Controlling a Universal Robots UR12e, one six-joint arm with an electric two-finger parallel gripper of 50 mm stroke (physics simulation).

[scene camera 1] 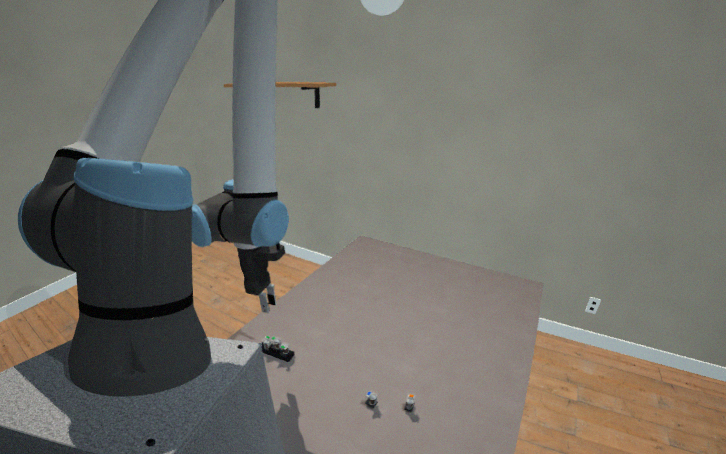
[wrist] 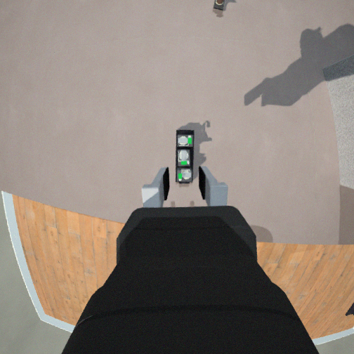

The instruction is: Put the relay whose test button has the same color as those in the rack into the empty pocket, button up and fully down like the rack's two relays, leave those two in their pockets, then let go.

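Pixels of known places: gripper, fingertip midpoint: (scene camera 1: 269, 307); arm's base, origin of the base link: (scene camera 1: 143, 361).
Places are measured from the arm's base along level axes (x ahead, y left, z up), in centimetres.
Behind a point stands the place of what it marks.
Observation:
A black rack (scene camera 1: 289, 357) @(y 9.4, x 45.2, z -43.5 cm) (wrist: 177, 150) lies on the table near the robot's base. Each of its three pockets holds a relay with a green test button facing up: an upper relay (wrist: 184, 140), a middle relay (wrist: 183, 156) and a lower relay (wrist: 185, 174) in the wrist view. All three sit inside the rack's outline; their exact depth is too small to tell. My gripper (scene camera 1: 267, 302) @(y 15.2, x 46.1, z -27.3 cm) (wrist: 183, 176) is open and empty, raised above the rack, with its fingers apart.
A relay with a blue button (scene camera 1: 372, 399) @(y -19.6, x 39.6, z -41.0 cm) and a relay with an orange button (scene camera 1: 410, 402) @(y -29.0, x 42.5, z -40.9 cm) stand on the table (scene camera 1: 428, 331) @(y -25.2, x 76.3, z -44.9 cm), away from the rack. Part of one loose relay (wrist: 219, 4) shows at the wrist view's top edge. The grey robot pedestal (scene camera 1: 224, 406) @(y -14.6, x 0.7, z -0.5 cm) stands beside the table.

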